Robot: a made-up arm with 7 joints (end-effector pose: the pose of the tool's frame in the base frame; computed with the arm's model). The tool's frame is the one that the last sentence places. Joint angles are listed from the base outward.
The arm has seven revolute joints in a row. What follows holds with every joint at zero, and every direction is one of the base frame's. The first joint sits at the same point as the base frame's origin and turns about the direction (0, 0.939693, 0.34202), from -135.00 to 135.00 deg. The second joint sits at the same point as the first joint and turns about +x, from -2.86 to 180.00 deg. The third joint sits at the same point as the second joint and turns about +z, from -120.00 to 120.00 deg. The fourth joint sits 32.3 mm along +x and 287.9 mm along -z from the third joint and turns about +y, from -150.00 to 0.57 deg. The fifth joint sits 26.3 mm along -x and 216.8 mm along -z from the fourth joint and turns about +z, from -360.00 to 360.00 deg. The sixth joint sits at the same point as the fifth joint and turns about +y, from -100.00 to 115.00 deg. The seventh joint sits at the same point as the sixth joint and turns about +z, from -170.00 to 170.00 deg. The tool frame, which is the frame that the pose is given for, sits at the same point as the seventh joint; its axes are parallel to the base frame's.
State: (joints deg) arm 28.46 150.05 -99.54 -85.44 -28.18 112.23 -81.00
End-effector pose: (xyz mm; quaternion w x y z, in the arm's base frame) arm -22.9 370.4 181.0 0.4638 -0.0033 -0.8790 0.1102
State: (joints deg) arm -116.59 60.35 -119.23 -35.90 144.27 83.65 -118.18
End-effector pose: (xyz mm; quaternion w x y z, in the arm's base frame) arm 426.4 157.9 204.3 0.5285 0.0813 -0.1769 -0.8263
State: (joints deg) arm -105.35 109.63 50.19 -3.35 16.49 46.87 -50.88
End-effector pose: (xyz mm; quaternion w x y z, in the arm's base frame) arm -13.9 472.5 181.1 0.5461 0.1777 -0.7433 0.3432
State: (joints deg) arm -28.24 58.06 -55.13 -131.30 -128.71 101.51 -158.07
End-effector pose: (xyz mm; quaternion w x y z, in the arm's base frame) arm 219.2 18.1 -154.5 0.1020 0.7275 0.6782 -0.0201
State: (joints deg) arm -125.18 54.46 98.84 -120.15 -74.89 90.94 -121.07
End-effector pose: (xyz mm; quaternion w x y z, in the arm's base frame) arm 50.1 288.5 96.0 0.8677 0.0811 -0.4420 0.2126
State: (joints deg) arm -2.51 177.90 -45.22 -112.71 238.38 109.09 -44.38
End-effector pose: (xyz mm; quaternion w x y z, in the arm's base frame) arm 164.2 177.8 228.9 0.8024 -0.5814 -0.1343 0.0056
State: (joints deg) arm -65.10 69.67 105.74 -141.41 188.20 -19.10 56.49
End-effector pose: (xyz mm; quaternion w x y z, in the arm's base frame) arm -67.5 215.2 51.8 0.0983 0.7907 0.1028 0.5954
